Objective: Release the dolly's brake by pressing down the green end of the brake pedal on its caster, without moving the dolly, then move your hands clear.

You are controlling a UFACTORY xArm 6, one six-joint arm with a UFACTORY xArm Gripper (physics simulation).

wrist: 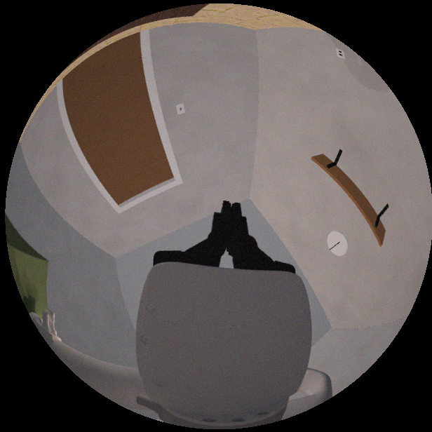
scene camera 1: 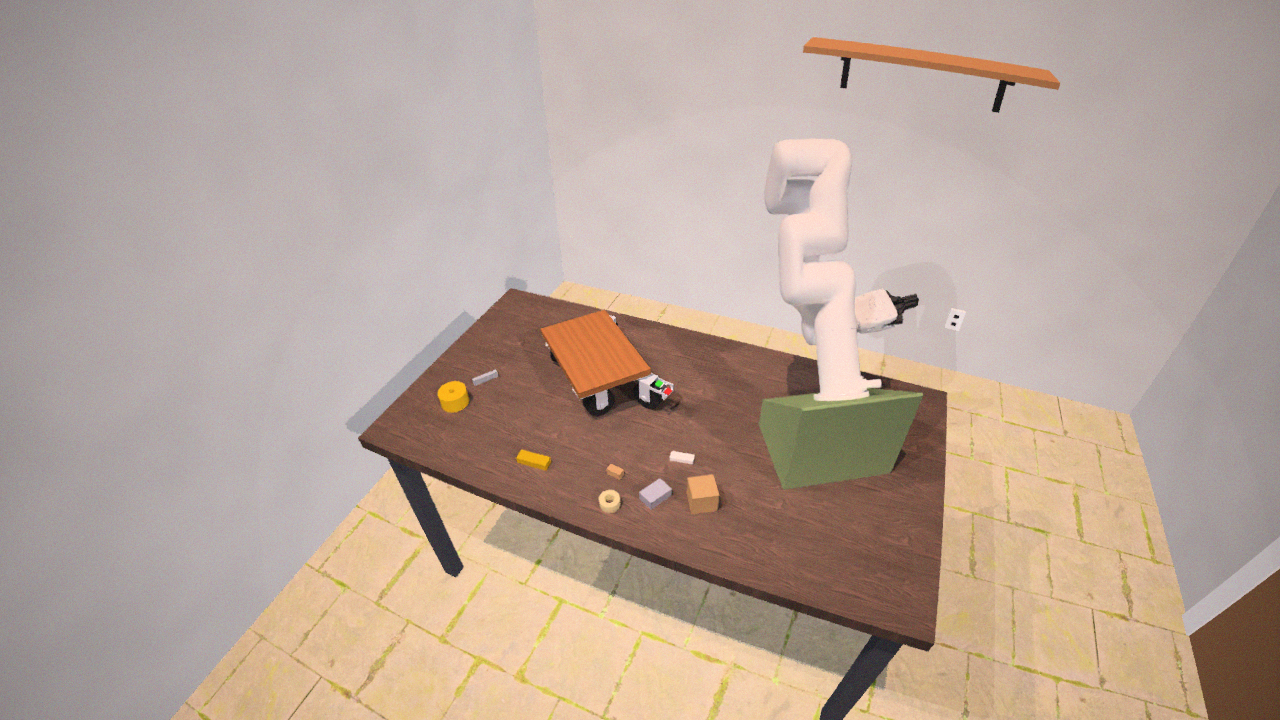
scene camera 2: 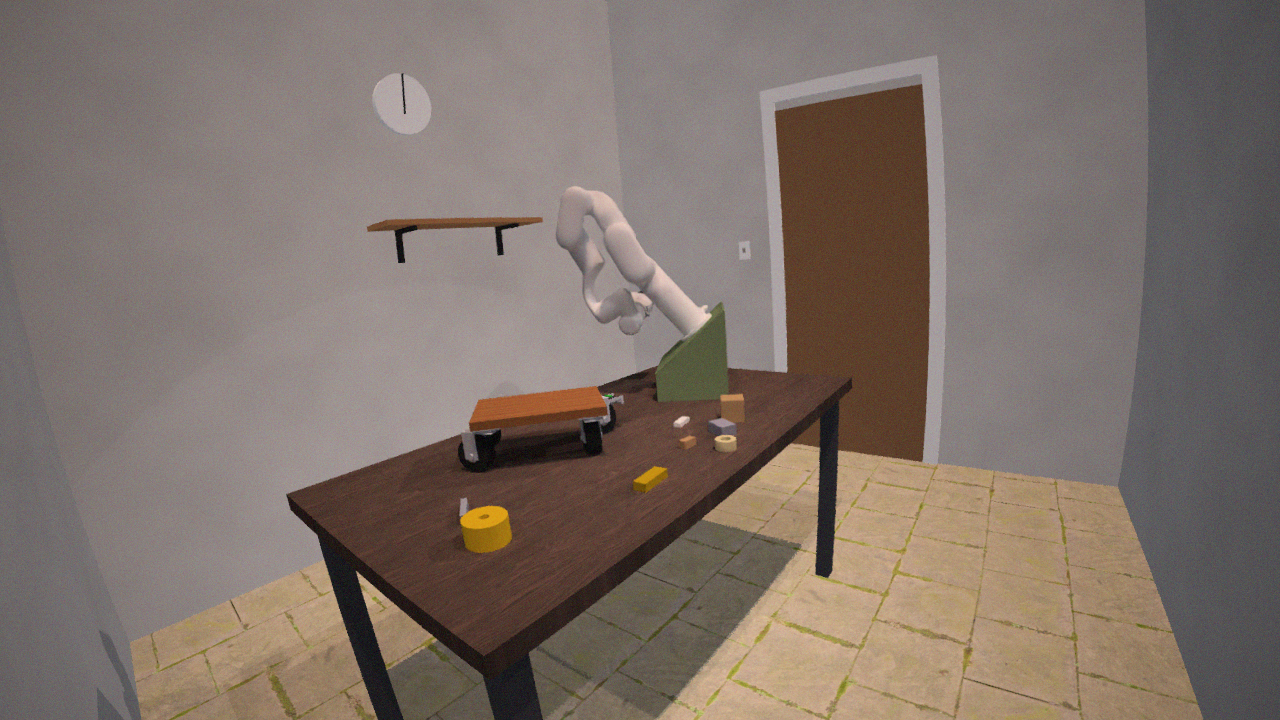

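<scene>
There's a dolly that you'd see in scene camera 1 and in scene camera 2, but in the wrist view it's out of frame. On the dolly, (scene camera 1: 594, 354) and (scene camera 2: 550, 402) are the same spot.
</scene>
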